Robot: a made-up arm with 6 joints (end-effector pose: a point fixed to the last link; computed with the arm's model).
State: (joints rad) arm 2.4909 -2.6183 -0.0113 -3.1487 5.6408 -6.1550
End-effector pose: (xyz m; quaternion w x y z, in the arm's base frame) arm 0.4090 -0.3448 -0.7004 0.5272 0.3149 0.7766 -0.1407
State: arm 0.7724 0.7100 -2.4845 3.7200 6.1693 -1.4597
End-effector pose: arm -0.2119 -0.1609 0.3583 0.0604 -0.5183 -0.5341 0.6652
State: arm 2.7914 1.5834 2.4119 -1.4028 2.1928 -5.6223
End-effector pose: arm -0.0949 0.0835 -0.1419 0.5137 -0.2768 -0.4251 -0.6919
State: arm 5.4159 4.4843 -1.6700 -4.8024 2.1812 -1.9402
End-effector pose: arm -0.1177 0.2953 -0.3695 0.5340 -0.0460 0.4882 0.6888
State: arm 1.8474 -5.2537 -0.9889 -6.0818 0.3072 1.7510
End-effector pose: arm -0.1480 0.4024 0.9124 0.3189 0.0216 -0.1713 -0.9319
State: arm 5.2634 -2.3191 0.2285 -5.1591 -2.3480 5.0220
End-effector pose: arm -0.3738 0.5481 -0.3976 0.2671 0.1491 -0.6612 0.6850
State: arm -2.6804 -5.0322 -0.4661 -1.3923 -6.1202 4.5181
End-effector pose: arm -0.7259 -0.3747 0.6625 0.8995 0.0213 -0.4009 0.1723
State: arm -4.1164 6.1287 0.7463 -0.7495 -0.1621 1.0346
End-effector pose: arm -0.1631 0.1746 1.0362 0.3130 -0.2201 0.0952 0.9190
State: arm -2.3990 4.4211 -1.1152 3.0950 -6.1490 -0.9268
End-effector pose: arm 0.3886 0.3193 -0.5533 0.0147 -0.7563 0.6541 -0.0048
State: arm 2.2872 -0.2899 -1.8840 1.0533 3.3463 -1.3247
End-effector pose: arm 0.2777 -0.3355 0.3274 0.8543 -0.4215 -0.2934 -0.0802
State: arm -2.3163 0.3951 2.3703 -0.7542 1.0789 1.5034
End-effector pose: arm -0.2269 -0.2046 0.0365 0.3907 -0.9147 0.0310 0.0984
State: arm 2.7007 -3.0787 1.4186 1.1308 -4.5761 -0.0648
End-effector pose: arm 0.3950 -0.3064 -0.3138 0.2696 -0.1190 -0.5193 0.8022
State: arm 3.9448 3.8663 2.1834 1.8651 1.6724 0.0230
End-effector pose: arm 0.3767 0.2267 0.2420 0.6060 0.1142 0.7548 -0.2237
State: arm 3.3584 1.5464 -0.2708 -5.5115 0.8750 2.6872
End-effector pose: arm -0.9231 -0.2808 0.2459 0.4811 0.1977 -0.7942 0.3140
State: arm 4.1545 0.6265 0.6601 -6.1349 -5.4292 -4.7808
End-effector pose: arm -0.3852 -0.6874 0.5699 0.4776 0.8450 -0.2274 -0.0786
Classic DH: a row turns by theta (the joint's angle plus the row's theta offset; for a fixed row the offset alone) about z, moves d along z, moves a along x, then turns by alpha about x. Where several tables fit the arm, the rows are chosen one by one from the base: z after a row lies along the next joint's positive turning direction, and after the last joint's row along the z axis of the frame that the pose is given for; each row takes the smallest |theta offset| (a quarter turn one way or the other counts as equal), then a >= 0, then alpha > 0; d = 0 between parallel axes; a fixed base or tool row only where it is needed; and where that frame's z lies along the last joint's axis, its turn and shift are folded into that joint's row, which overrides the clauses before.
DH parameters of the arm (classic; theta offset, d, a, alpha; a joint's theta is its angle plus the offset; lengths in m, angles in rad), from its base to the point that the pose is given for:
joint 1: 0 0.129 0 -1.5708
joint 2: -1.5708 0 0.441 0
joint 3: 1.5708 0.027 0 1.5708
joint 4: 0 0.471 0 -1.5708
joint 5: 0 0 0 1.5708
joint 6: 0 0.091 0 0

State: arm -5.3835 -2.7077 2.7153 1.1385 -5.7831 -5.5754
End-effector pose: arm -0.1535 -0.0862 0.2796 0.1895 -0.1510 0.1980 0.9498
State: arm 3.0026 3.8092 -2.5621 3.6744 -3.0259 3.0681
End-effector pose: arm -0.0943 -0.0195 -0.1048 0.2197 0.8207 0.1777 0.4966
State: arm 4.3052 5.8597 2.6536 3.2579 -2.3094 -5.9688
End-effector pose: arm -0.0083 -0.1072 0.2272 0.5139 -0.3169 0.6954 0.3897
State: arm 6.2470 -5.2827 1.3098 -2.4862 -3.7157 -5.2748
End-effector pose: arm 0.6886 -0.0281 0.1301 0.2215 0.2090 0.1197 -0.9449
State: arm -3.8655 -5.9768 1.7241 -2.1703 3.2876 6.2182
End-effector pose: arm -0.3781 0.2836 0.3737 0.5015 -0.0367 0.5621 -0.6566
